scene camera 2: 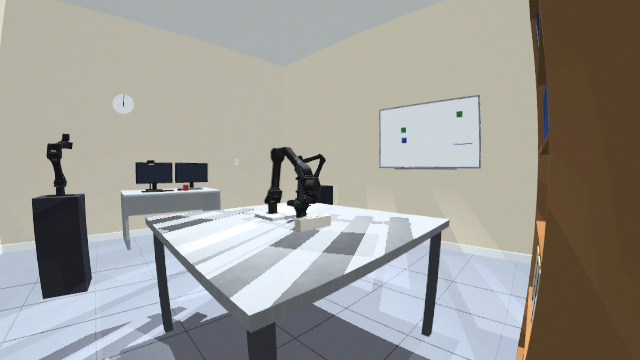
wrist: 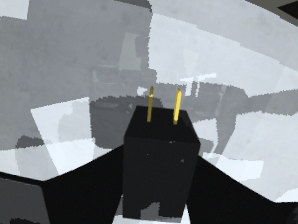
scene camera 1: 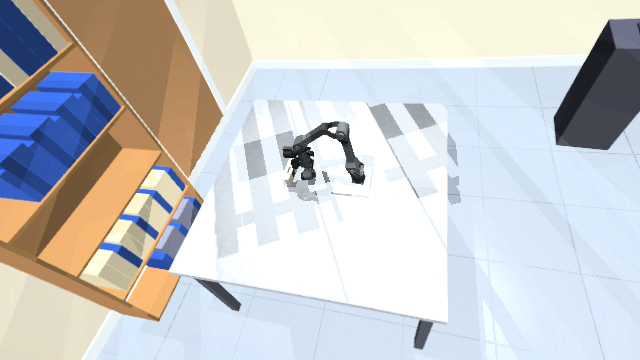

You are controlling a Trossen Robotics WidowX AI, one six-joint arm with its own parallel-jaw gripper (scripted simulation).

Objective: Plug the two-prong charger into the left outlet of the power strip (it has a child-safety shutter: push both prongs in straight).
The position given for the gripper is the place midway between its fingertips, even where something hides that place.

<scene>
The gripper (wrist: 157,153) carries a black two-prong charger.
</scene>
